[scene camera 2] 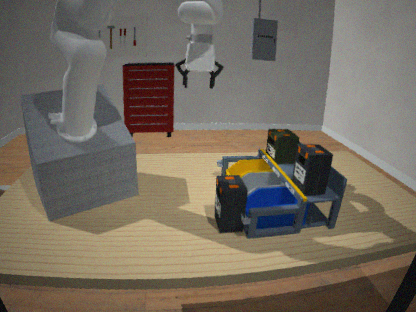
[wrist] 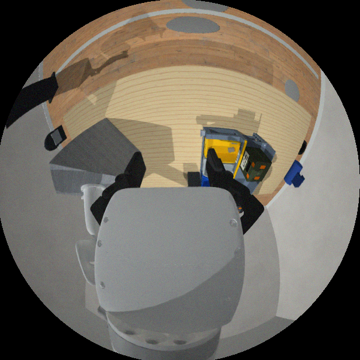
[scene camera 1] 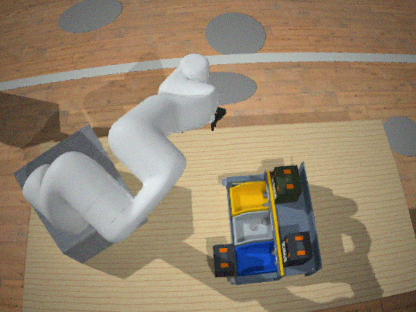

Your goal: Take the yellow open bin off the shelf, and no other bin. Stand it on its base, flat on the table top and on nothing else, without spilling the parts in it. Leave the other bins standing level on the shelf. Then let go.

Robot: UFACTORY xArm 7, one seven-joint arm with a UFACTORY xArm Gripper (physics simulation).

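Frame: origin at the arm's base, x back, y right, z up, level; millimetres.
Where they show: gripper, fingertip midpoint: [scene camera 2: 198,87]; arm's base, origin of the base link: [scene camera 2: 76,128].
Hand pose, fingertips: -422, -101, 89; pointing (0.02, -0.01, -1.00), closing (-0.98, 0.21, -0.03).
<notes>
Each offset is from my fingertips to the centre of the thing, as dx, dy, dz. Level surfaces: height alone.
The yellow open bin {-151, +175, -280} [scene camera 1: 248,196] [scene camera 2: 246,167] [wrist: 220,149] sits in the shelf [scene camera 1: 311,220] [scene camera 2: 275,231] [wrist: 218,132], at the end of a row of bins. The grey bin [scene camera 1: 252,227] [scene camera 2: 262,181] is beside it in the middle, and the blue bin {-105, +394, -280} [scene camera 1: 255,258] [scene camera 2: 272,199] [wrist: 205,181] is at the other end. Small parts show in the yellow and grey bins. My gripper [scene camera 2: 199,86] [wrist: 174,157] is open and empty, pointing down, high above the table and apart from the shelf. In the wrist view one finger covers part of the yellow bin.
A dark green box {-248, +194, -174} [scene camera 1: 287,183] [scene camera 2: 282,145] [wrist: 256,164] and a black box {-197, +420, -161} [scene camera 1: 298,248] [scene camera 2: 312,169] stand on the shelf behind the yellow rail {-179, +295, -217} [scene camera 1: 275,225] [scene camera 2: 282,175]. Another black box {+24, +367, -258} [scene camera 1: 223,260] [scene camera 2: 230,203] stands on the table {dz -324} [scene camera 1: 125,285] [scene camera 2: 125,255] [wrist: 165,90] before the blue bin.
</notes>
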